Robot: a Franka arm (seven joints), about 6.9 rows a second.
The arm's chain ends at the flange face. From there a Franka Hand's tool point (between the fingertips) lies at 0.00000 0.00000 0.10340 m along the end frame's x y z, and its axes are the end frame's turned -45 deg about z.
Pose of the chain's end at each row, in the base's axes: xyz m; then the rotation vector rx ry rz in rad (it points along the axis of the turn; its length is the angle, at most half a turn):
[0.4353, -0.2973, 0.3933, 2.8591, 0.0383, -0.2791]
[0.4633, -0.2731, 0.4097, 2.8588, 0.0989, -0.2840]
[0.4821, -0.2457, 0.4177, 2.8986, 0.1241, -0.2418]
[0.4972, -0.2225, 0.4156, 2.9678, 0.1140, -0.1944]
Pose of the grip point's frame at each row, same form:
[0.4160, -0.3249, 0.2955, 2.6991, 1.1606, -0.4176]
[0.4443, -0.3009, 0.3119, 2.6760, 1.2185, -0.4216]
[0.4662, -0.2699, 0.3184, 2.6933, 1.2531, -0.3606]
[0.4845, -0.2400, 0.3145, 2.7492, 1.2645, -0.2791]

